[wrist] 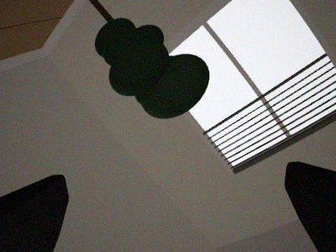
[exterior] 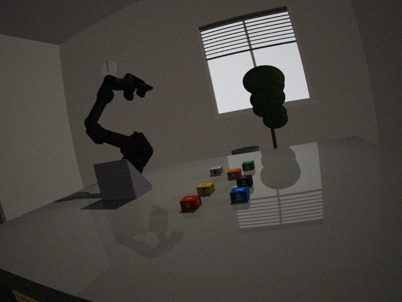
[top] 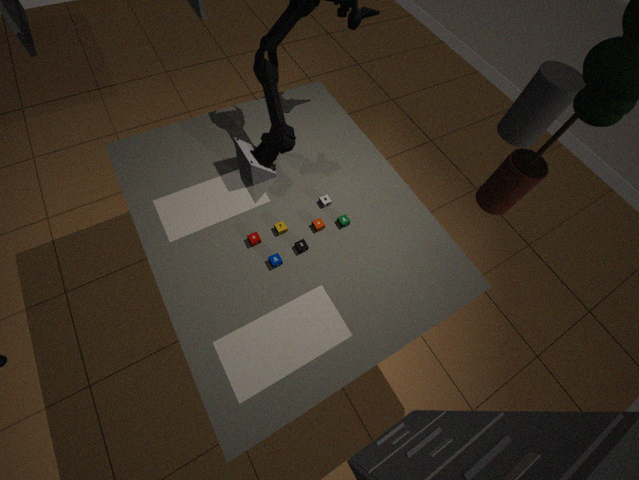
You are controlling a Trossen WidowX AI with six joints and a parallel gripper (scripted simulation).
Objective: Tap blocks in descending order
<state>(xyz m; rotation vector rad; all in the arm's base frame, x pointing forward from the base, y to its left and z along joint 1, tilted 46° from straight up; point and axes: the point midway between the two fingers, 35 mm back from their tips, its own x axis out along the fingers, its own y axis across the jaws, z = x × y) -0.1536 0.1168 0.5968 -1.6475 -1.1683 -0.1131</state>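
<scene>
Now: gripper tip 700 mm to the left of the blue block, 420 mm short of it and 390 mm above it. The rest, counted from my gripper tip: white block: 440 mm to the right, 390 mm below, 330 mm ahead; then green block: 440 mm to the right, 430 mm ahead, 390 mm below; then orange block: 510 mm to the right, 390 mm below, 390 mm ahead.
</scene>
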